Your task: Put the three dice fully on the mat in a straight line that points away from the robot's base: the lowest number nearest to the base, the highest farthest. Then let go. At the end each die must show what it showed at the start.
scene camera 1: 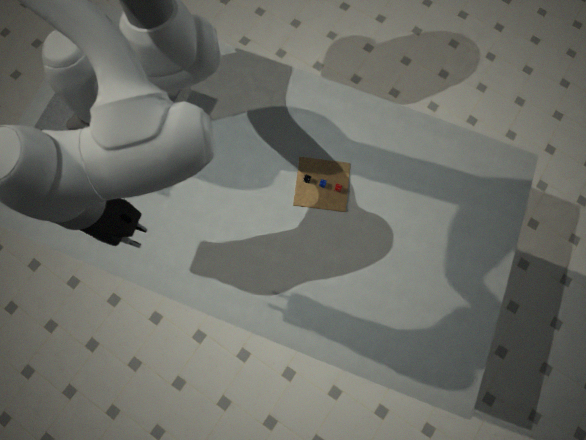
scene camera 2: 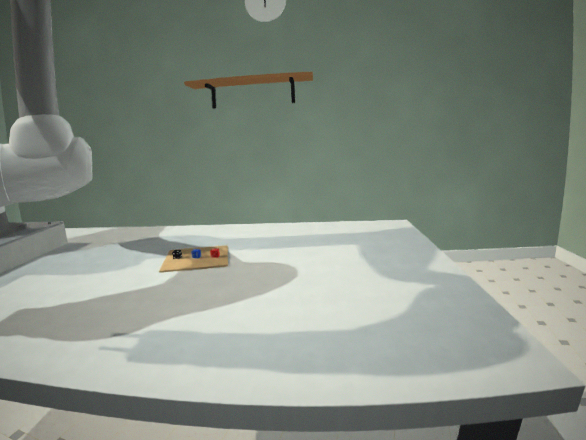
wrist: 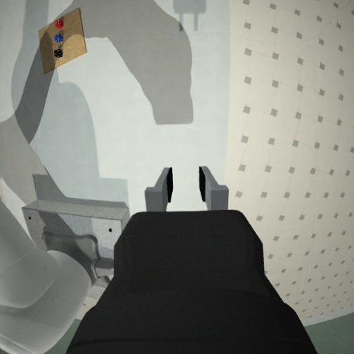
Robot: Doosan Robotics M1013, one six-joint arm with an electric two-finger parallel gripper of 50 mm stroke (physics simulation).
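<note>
A black die, a blue die and a red die stand apart in a straight row on the brown mat. The black die is nearest to the robot's base, the blue one is in the middle, the red one is farthest. All three lie fully on the mat. Their numbers are too small to read. My gripper is open and empty, well away from the mat, high above the table on the base side.
The pale table carries broad shadows of the arm. The robot's base plate stands at the table's end. A wooden shelf hangs on the green wall behind the table.
</note>
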